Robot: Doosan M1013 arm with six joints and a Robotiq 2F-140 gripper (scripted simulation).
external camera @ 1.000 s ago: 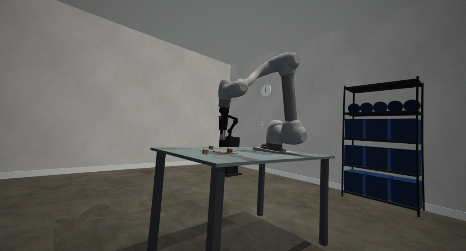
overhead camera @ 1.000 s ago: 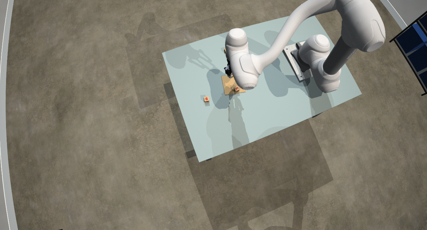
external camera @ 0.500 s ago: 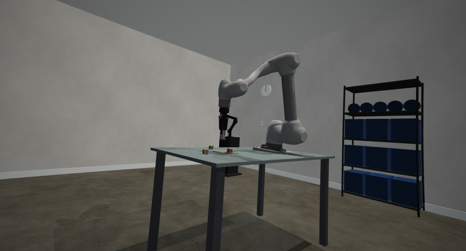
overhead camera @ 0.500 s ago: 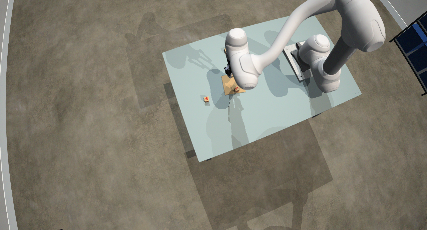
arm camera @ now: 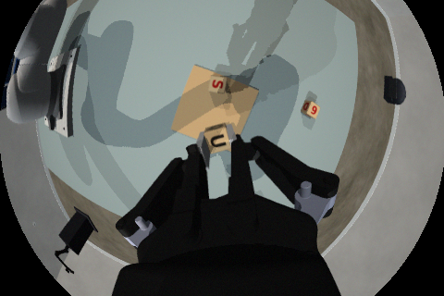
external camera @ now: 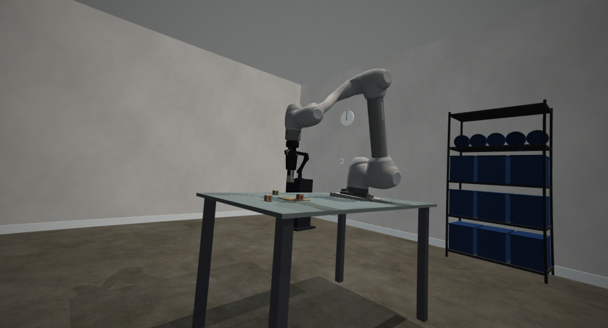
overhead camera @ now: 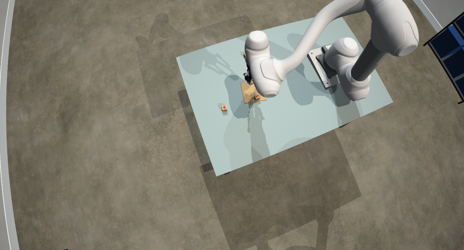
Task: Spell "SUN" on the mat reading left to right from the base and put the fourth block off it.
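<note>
My gripper is now 10 mm past the mat, 30 mm to the right of it and 130 mm above it. Also, from my hand: S block 10 mm behind, 80 mm to the left, 110 mm below; then N block 90 mm behind, 220 mm to the right, 120 mm below; then 6 block 200 mm ahead, 50 mm to the left, 120 mm below.
</note>
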